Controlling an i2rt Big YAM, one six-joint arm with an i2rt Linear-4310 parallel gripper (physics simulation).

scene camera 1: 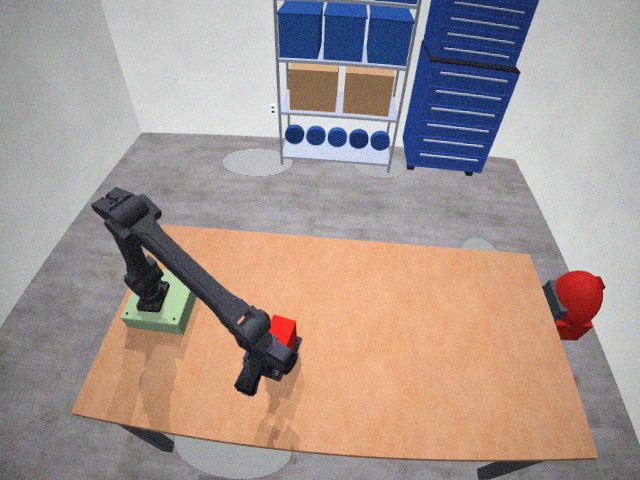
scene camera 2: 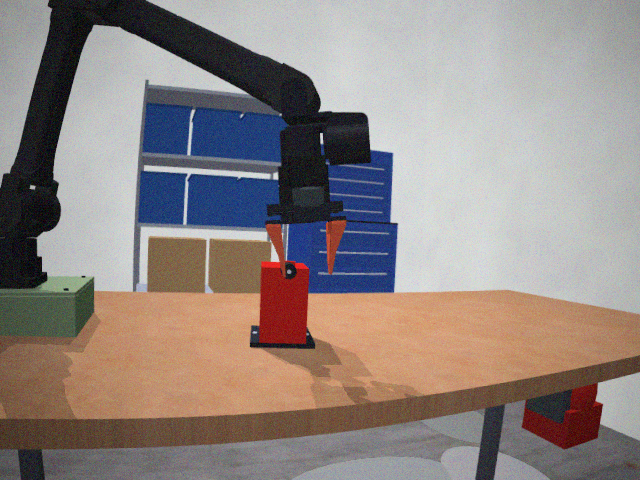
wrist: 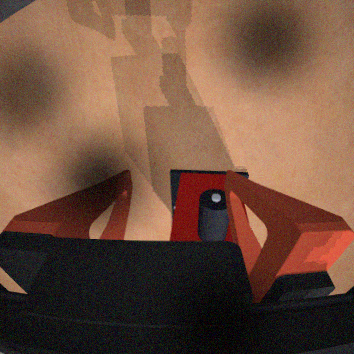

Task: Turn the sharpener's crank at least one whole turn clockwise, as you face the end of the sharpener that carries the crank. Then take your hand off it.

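Where they show: gripper, fingertip midpoint: (scene camera 1: 270, 375) (scene camera 2: 307, 275) (wrist: 177, 177); arm's base, link origin: (scene camera 1: 154, 297) (scene camera 2: 17, 284).
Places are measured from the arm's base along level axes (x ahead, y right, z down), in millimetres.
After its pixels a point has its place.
Note:
The red sharpener (scene camera 1: 283, 329) {z -58, x 475, y 109 mm} (scene camera 2: 283, 312) {z 12, x 446, y 180 mm} (wrist: 186, 212) {z -13, x 470, y 186 mm} stands upright on its dark base. The crank's dark round knob (scene camera 2: 290, 270) {z -60, x 435, y 239 mm} (wrist: 213, 220) {z -69, x 438, y 227 mm} is at the top of the end face in scene camera 2; the crank's arm cannot be made out. My gripper (scene camera 2: 307, 272) {z -55, x 455, y 255 mm} (wrist: 177, 177) {z -55, x 455, y 255 mm} is partly open and empty, pointing down at the height of the sharpener's top. In the wrist view the knob lies between the fingers, close beside the right finger; in scene camera 2 that finger is the left one, overlapping the knob's edge. Contact cannot be told. In scene camera 1 the arm hides the fingers and crank.
The arm's green base block (scene camera 1: 157, 320) {z -1, x 45, y 90 mm} (scene camera 2: 38, 312) {z 31, x 60, y 97 mm} stands on the wooden table (scene camera 1: 413, 361) {z 70, x 900, y 133 mm} (scene camera 2: 180, 382) {z 70, x 276, y 318 mm}, left of the sharpener. Beyond the table are a shelf unit (scene camera 1: 338, 64) and a blue drawer cabinet (scene camera 1: 454, 113). A red object (scene camera 1: 578, 299) stands past the table's right edge.

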